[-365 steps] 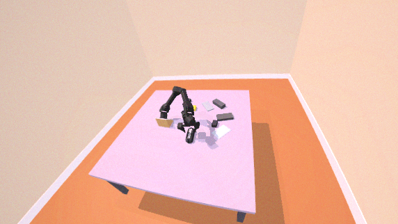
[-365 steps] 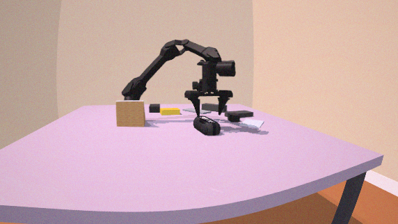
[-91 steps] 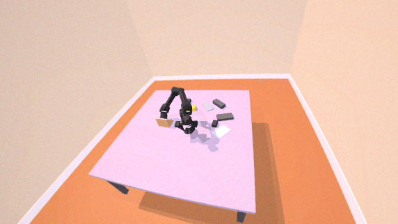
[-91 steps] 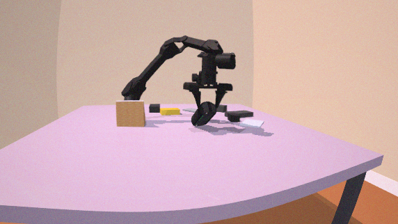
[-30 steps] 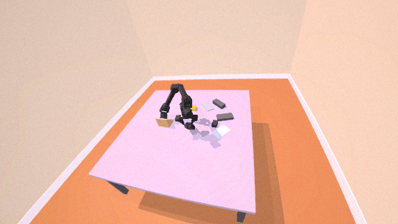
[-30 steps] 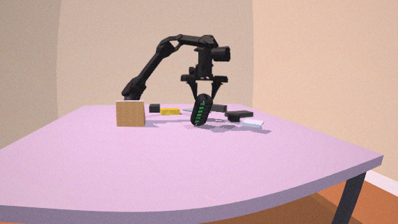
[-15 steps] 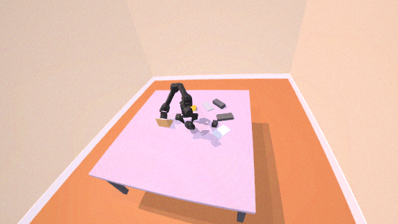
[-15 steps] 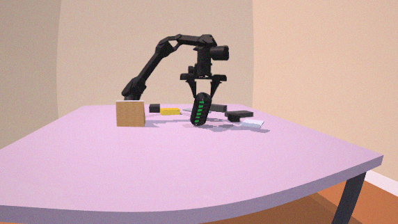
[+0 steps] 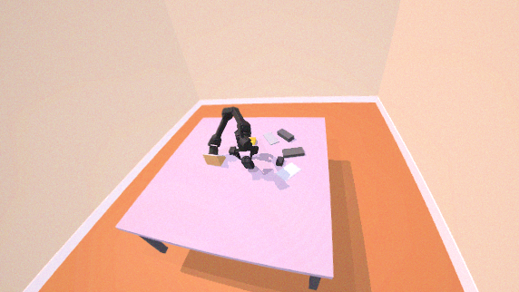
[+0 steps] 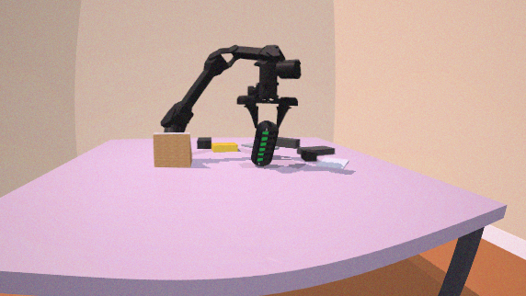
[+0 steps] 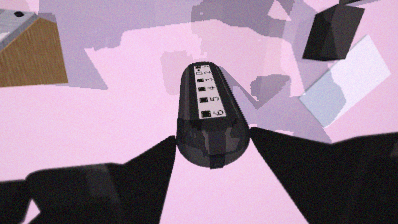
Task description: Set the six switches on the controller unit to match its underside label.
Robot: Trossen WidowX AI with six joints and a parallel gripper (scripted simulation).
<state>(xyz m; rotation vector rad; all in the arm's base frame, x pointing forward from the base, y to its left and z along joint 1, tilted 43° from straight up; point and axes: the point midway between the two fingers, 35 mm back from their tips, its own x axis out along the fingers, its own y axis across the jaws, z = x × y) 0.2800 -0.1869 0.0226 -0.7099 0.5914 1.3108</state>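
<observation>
Right now the yellow block is 340 mm to the left of my gripper tip, 120 mm below it and 60 mm behind it. Also, from my gripper tip: small dark cube 210 mm ahead, 110 mm below, 100 mm to the left; then flat dark module 310 mm ahead, 190 mm to the left, 120 mm below; then white sheet 280 mm ahead, 130 mm below, 10 mm to the left.
</observation>
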